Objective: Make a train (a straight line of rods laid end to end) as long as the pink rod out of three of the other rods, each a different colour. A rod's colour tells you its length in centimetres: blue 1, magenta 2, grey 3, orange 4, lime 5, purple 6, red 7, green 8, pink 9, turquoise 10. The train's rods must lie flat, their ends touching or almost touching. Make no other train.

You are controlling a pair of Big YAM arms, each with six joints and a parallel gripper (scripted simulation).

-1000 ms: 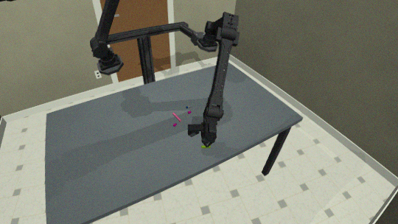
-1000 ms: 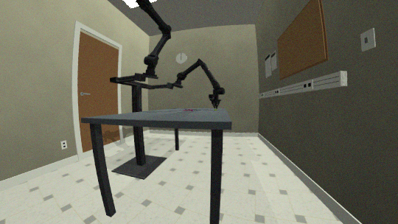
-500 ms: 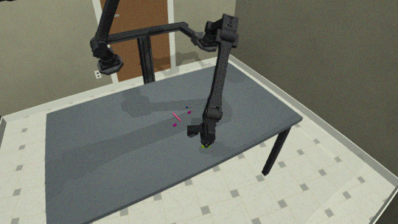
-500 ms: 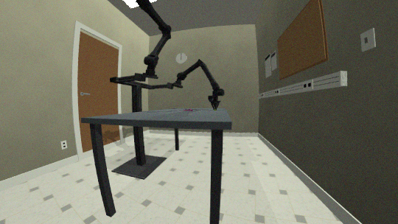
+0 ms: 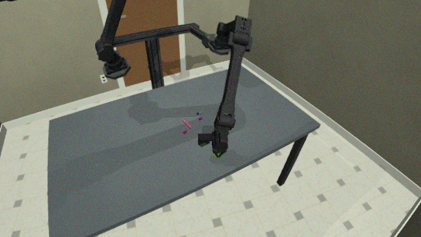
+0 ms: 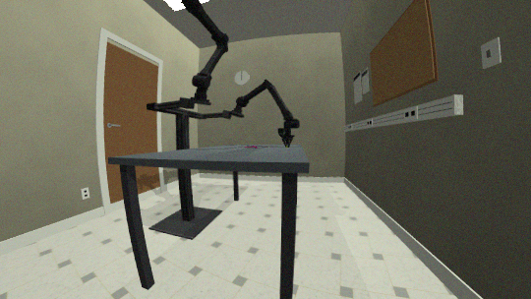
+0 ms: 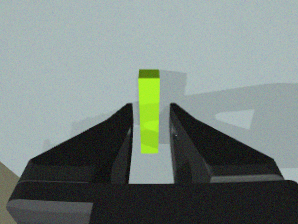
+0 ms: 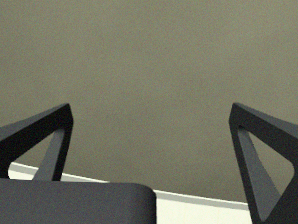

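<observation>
My left gripper is now right at the lime rod. Round my left hand: pink rod (300 mm behind, 50 mm to the right).
</observation>
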